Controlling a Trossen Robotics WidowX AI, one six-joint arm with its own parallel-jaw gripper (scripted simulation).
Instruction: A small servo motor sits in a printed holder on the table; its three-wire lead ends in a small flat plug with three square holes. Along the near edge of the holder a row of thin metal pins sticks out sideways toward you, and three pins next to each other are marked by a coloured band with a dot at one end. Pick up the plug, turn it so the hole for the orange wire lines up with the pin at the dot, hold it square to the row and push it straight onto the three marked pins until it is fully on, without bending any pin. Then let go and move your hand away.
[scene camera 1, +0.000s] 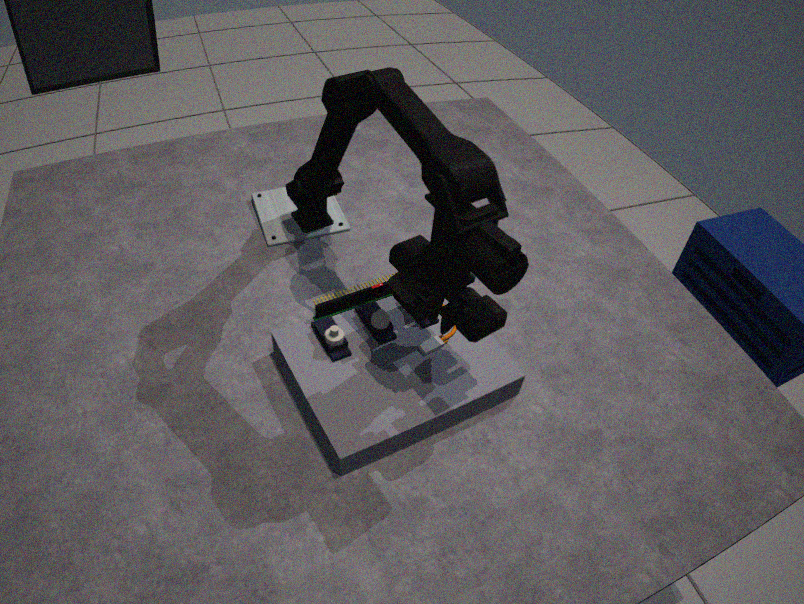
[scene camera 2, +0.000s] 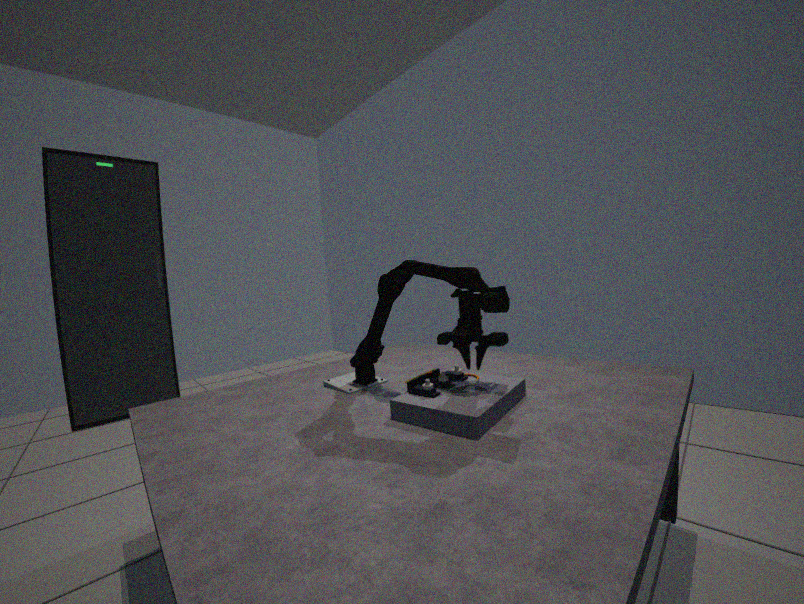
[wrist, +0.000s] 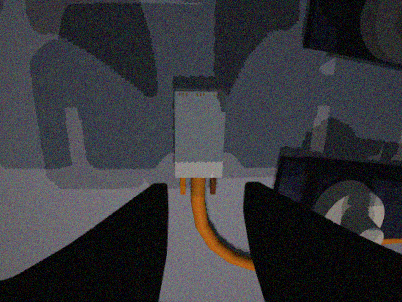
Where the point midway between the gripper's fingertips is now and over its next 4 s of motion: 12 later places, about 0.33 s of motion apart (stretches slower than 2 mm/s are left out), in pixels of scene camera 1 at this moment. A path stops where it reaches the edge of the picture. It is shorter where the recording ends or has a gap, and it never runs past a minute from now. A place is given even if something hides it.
The gripper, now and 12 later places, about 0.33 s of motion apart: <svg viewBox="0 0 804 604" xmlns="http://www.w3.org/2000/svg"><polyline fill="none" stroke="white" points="438,326 437,335 435,341 436,334 438,317 426,300 408,280 390,263 374,250 360,240 354,246 354,256 362,266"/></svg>
